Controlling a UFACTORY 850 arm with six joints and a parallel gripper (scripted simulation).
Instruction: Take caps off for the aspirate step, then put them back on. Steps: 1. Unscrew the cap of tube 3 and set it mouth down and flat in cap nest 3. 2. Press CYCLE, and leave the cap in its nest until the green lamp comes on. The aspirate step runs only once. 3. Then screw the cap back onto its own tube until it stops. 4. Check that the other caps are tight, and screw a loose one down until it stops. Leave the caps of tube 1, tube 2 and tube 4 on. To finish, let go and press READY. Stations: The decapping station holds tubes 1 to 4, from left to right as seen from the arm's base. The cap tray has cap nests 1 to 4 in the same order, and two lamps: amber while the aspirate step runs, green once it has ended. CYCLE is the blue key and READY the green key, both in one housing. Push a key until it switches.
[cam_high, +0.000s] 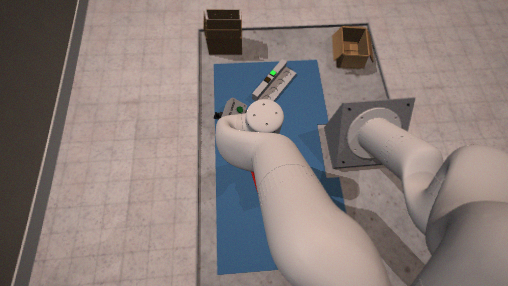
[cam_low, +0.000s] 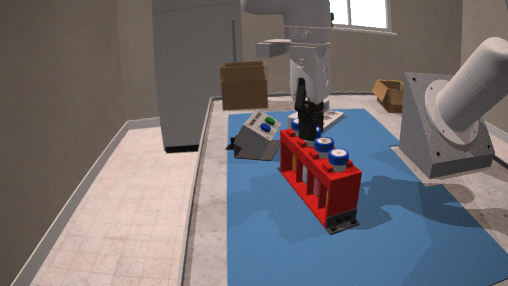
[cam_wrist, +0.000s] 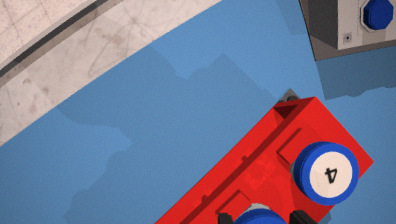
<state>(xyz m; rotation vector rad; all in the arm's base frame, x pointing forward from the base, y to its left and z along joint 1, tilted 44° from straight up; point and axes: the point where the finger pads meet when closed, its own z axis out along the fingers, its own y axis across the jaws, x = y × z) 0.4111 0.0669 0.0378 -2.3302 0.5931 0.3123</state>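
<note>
Now: the blue cap 10 mm below my hand. The rest, counted from my hand: blue key: 170 mm to the right, 80 mm ahead, 60 mm below; then grey key housing: 190 mm to the right, 80 mm below, 80 mm ahead; then cap marked 4: 50 mm to the right, 20 mm below, 10 mm ahead.
</note>
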